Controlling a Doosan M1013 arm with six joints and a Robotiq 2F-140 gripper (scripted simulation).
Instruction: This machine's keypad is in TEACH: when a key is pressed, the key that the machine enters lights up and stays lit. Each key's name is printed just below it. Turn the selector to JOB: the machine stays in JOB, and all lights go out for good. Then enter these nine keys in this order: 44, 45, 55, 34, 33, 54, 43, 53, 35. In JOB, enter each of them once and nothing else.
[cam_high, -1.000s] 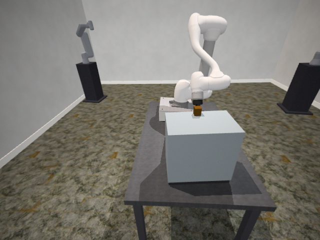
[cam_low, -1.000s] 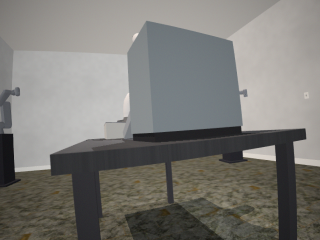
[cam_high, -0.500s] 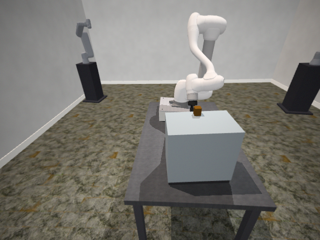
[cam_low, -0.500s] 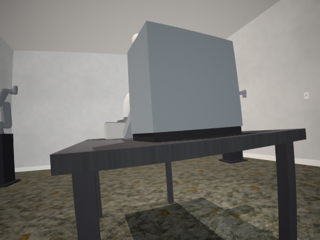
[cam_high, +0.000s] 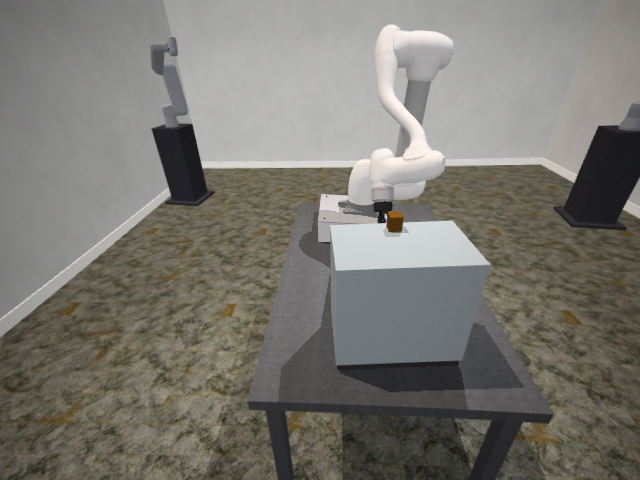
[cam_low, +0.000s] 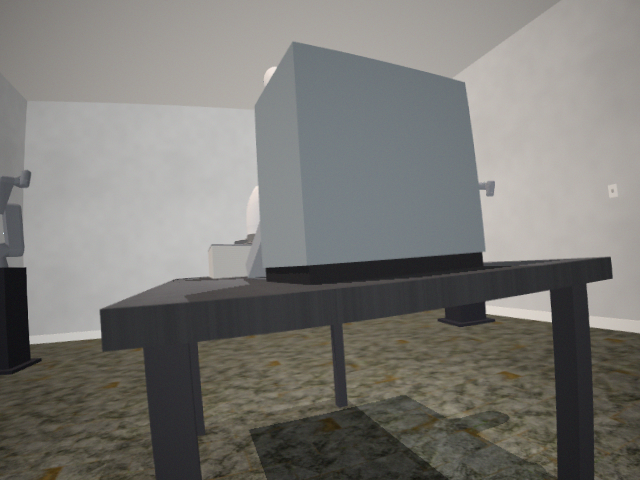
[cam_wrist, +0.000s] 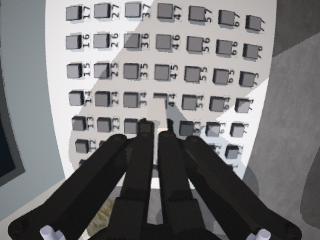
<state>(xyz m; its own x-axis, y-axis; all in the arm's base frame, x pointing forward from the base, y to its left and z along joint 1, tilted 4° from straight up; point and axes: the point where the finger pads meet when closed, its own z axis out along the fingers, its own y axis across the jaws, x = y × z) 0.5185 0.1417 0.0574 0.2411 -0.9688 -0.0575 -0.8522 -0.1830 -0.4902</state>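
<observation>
My hand is 70 mm above the key. Also, from my hand: black selector knob 60 mm ahead, 160 mm to the right, 50 mm below; then white keypad panel 60 mm ahead, 40 mm to the right, 90 mm below.
</observation>
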